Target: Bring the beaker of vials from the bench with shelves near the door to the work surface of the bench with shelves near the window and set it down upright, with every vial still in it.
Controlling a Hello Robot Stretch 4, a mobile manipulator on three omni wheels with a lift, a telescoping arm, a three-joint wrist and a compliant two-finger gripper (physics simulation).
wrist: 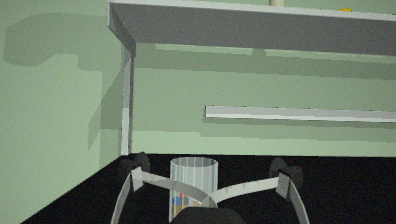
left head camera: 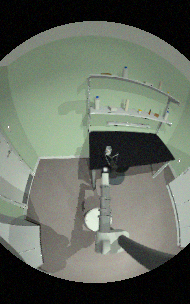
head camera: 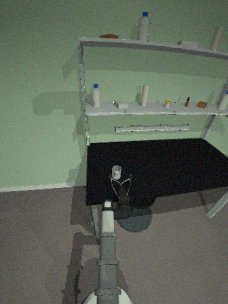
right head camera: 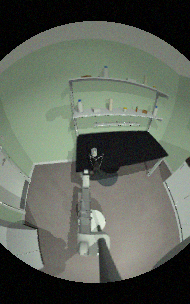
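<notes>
The clear beaker (head camera: 116, 171) (left head camera: 108, 149) (right head camera: 93, 151) (wrist: 194, 172) stands upright on the black top of a bench with shelves (head camera: 170, 162) (left head camera: 137, 145) (right head camera: 125, 146) (wrist: 340, 192), towards its left side. In the wrist view, vials (wrist: 176, 201) with blue and red caps show low inside it, partly hidden by a finger and the gripper body. My gripper (head camera: 121, 177) (left head camera: 112, 155) (right head camera: 96, 157) (wrist: 208, 167) is open. It is over the bench top, close in front of the beaker, which appears left of the middle between the fingertips in the wrist view. No contact is visible.
Above the bench, the lower shelf (head camera: 160, 109) (wrist: 250, 27) and upper shelf (head camera: 165, 48) hold bottles and small containers. A rail (head camera: 152, 128) (wrist: 300, 114) runs along the wall below them. A dark round stool (head camera: 135, 220) is partly under the bench's front edge. A shelf post (wrist: 127, 105) stands at the left.
</notes>
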